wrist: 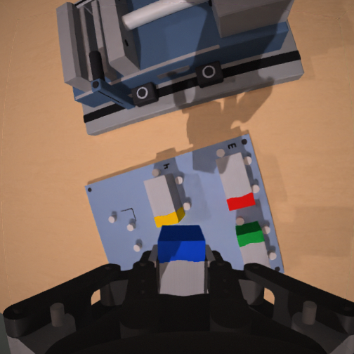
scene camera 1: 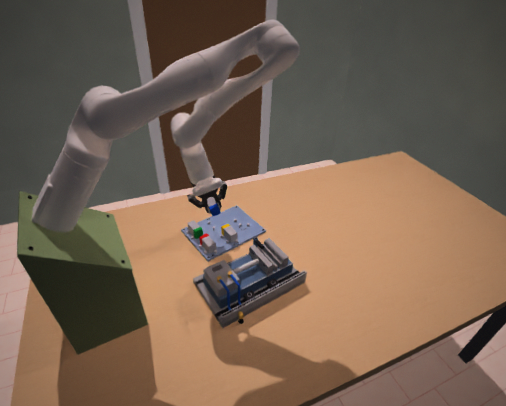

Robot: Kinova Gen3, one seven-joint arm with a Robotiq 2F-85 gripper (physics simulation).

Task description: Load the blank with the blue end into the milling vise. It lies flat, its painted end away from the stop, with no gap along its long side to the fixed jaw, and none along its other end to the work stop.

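Observation:
The blank with the blue end [scene camera 1: 214,208] [wrist: 182,260] is a grey block, held between the fingers of my gripper [scene camera 1: 209,200] [wrist: 180,256]. My gripper is shut on it and hangs above the blue board's far side; in the wrist view the blue end points up the picture, away from the palm. The milling vise [scene camera 1: 245,272] [wrist: 175,55] stands on the table, apart from the gripper. Its fixed jaw and moving jaw cannot be told apart for sure. Two parallel grey jaw plates [scene camera 1: 269,255] [wrist: 116,45] stand at one end. The work stop is hard to make out.
The blue board [scene camera 1: 255,227] [wrist: 102,200] lies beside the vise and carries small pegs and blanks with a yellow end [scene camera 1: 230,233] [wrist: 165,200], a red end [scene camera 1: 207,244] [wrist: 236,180] and a green end [scene camera 1: 195,230] [wrist: 251,245]. Blue hoses [scene camera 1: 228,295] rise at the vise's front.

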